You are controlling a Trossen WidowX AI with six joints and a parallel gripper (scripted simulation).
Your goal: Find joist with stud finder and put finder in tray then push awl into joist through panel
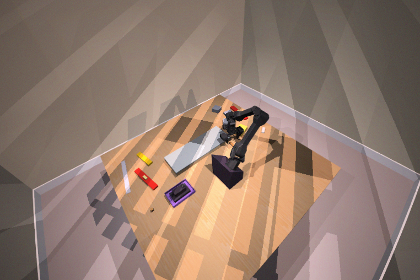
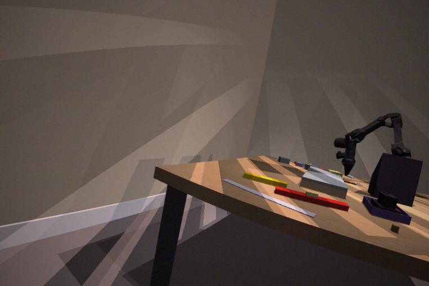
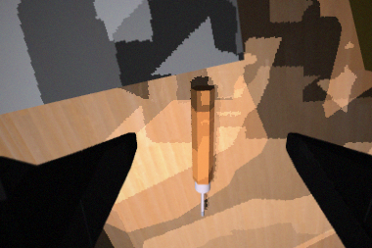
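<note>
My gripper tip is 50 mm past the awl, 30 mm above it and 10 mm to the right of it. The rest, counted from my gripper tip: yellow block (160 mm to the right, 70 mm ahead, 20 mm below); purple tray (540 mm to the left, 130 mm behind, 30 mm below); black stud finder (520 mm to the left, 130 mm behind, 10 mm above).
</note>
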